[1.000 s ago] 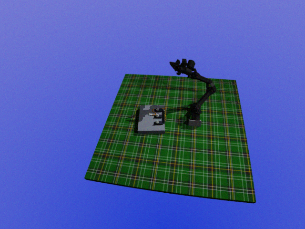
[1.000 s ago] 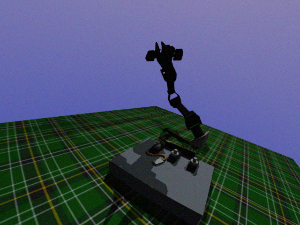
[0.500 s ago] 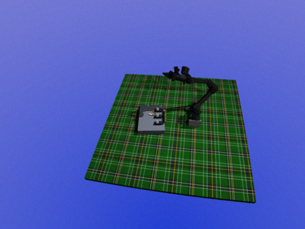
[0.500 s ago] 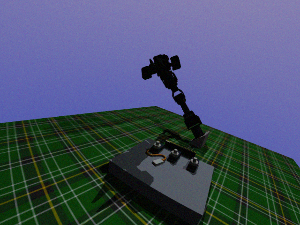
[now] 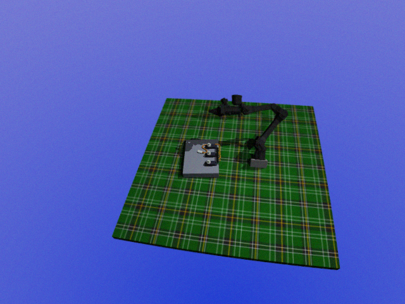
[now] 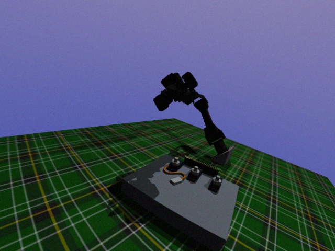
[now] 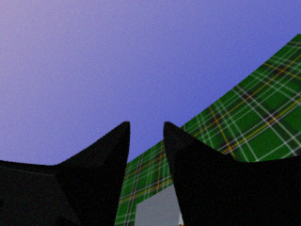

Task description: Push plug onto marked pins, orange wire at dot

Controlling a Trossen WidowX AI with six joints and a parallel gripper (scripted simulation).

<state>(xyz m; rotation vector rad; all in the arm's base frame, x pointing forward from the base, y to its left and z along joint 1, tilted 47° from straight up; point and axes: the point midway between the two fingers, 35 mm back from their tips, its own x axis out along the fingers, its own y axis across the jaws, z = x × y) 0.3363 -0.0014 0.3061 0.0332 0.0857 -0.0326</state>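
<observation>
My gripper tip is now 270 mm above the grey holder, 180 mm to the right of it and 100 mm short of it. Round my gripper tip: dark pin strip: 240 mm below, 180 mm to the left, 50 mm behind.
</observation>
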